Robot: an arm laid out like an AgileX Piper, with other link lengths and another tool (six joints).
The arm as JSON. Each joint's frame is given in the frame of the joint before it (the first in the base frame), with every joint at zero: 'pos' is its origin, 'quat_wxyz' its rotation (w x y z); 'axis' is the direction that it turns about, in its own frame. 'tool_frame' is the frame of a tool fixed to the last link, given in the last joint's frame.
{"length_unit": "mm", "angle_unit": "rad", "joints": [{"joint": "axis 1", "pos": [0.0, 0.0, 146.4], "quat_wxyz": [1.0, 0.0, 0.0, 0.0], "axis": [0.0, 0.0, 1.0]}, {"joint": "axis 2", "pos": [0.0, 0.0, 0.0], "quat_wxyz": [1.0, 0.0, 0.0, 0.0], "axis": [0.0, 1.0, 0.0]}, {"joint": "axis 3", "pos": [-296.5, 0.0, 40.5], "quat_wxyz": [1.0, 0.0, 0.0, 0.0], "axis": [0.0, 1.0, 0.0]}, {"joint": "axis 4", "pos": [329.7, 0.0, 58.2], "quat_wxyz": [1.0, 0.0, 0.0, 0.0], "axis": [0.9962, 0.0, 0.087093]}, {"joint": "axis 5", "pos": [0.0, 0.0, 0.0], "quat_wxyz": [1.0, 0.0, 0.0, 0.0], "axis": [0.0, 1.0, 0.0]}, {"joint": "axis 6", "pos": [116.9, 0.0, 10.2], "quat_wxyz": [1.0, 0.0, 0.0, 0.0], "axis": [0.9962, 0.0, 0.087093]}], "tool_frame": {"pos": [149.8, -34.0, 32.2], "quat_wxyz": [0.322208, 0.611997, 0.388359, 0.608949]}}
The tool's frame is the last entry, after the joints.
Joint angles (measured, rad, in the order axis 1, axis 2, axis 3, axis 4, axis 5, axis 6), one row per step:
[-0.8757 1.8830 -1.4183 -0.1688 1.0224 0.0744]
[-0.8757 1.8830 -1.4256 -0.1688 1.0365 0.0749]
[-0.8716 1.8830 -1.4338 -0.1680 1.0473 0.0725]
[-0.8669 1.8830 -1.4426 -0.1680 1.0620 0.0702]
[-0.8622 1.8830 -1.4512 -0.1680 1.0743 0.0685]
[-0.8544 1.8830 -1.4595 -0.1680 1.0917 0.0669]
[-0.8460 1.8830 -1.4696 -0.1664 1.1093 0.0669]
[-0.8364 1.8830 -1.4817 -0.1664 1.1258 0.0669]
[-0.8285 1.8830 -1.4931 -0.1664 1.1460 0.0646]
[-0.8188 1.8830 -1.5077 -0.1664 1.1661 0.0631]
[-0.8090 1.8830 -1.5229 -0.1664 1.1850 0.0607]
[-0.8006 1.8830 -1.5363 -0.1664 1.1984 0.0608]
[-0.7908 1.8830 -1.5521 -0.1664 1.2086 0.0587]
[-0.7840 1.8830 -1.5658 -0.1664 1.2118 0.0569]
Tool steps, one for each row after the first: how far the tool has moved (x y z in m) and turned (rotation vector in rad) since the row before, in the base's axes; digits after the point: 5 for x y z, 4 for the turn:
[-0.00103 0.00066 0.00198 0.0045 0.0048 -0.0027]
[0.00181 0.00104 0.00248 0.0019 0.0020 0.0045]
[0.00134 0.00167 0.00255 0.0038 0.0048 0.0046]
[0.00170 0.00132 0.00262 0.0022 0.0032 0.0044]
[0.00199 0.00323 0.00224 0.0061 0.0069 0.0066]
[0.00276 0.00331 0.00283 0.0058 0.0044 0.0051]
[0.00364 0.00274 0.00378 0.0025 0.0034 0.0070]
[0.00207 0.00313 0.00335 0.0057 0.0069 0.0070]
[0.00348 0.00294 0.00459 0.0032 0.0045 0.0080]
[0.00385 0.00270 0.00489 0.0020 0.0034 0.0091]
[0.00380 0.00184 0.00447 -0.0005 0.0003 0.0062]
[0.00558 0.00123 0.00554 -0.0043 -0.0033 0.0102]
[0.00522 -0.00033 0.00510 -0.0075 -0.0070 0.0080]

